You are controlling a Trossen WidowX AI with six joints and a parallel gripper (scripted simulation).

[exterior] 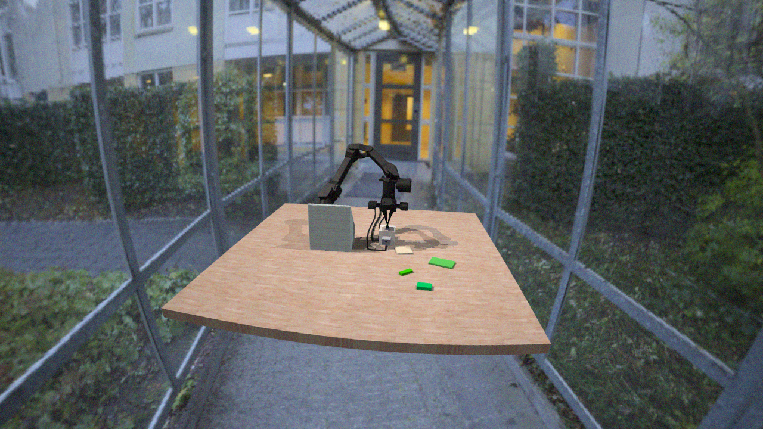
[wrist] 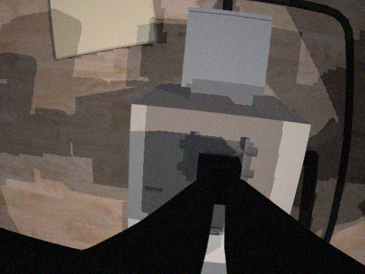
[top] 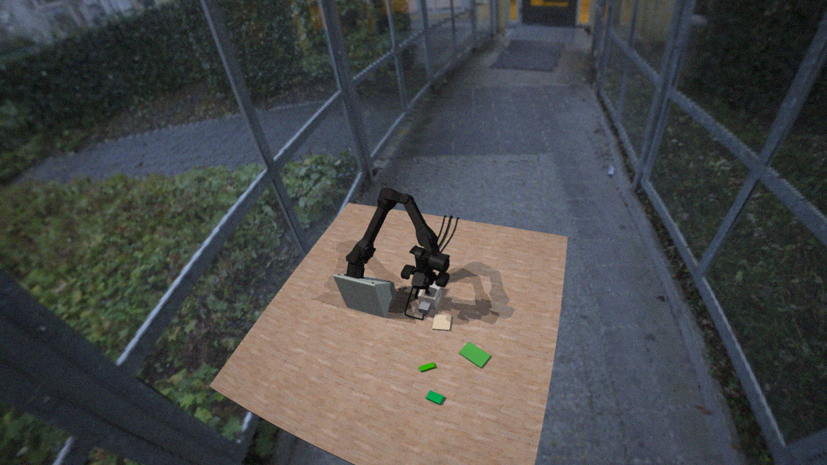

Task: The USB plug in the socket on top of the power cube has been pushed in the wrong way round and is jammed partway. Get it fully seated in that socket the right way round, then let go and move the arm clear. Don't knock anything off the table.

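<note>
The black USB plug lies 2 cm below my gripper tip. The rest, counted from my gripper tip: beige tile: 11 cm below, 8 cm ahead, 7 cm to the right; then green plate: 26 cm ahead, 18 cm to the right, 11 cm below.
</note>
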